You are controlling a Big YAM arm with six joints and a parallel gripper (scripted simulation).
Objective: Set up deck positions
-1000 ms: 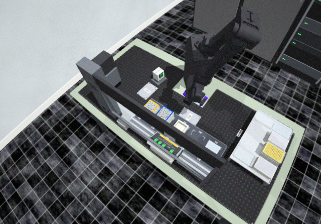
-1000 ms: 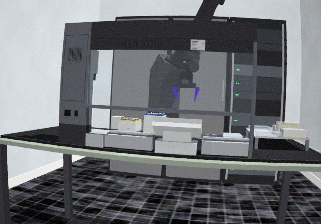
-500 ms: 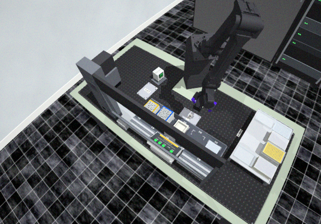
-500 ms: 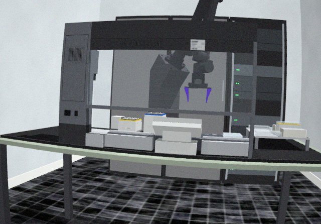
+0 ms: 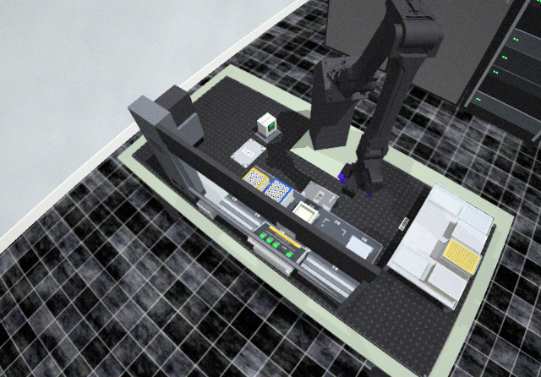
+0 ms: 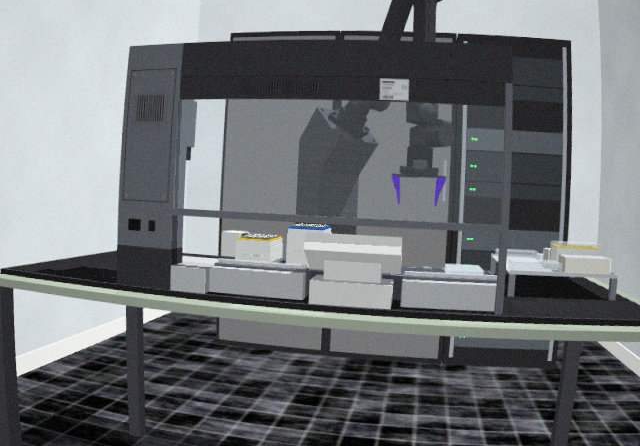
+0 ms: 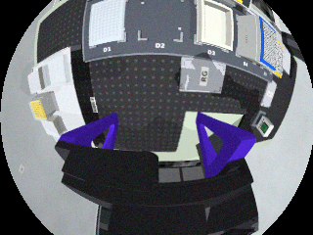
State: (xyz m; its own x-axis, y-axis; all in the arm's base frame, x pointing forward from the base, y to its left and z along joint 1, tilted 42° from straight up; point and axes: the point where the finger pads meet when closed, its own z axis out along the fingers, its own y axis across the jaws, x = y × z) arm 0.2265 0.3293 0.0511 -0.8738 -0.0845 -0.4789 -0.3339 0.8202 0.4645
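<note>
Now: the clear plate lid 17 cm to the left of my hand, 15 cm below it and 11 cm ahead of it. From my hand the other things lie so: blue-rimmed tip rack 24 cm ahead, 18 cm to the right, 10 cm below; then white reservoir 20 cm ahead, 16 cm below, 7 cm to the right; then sample plate 17 cm to the left, 16 cm below, 11 cm ahead.
</note>
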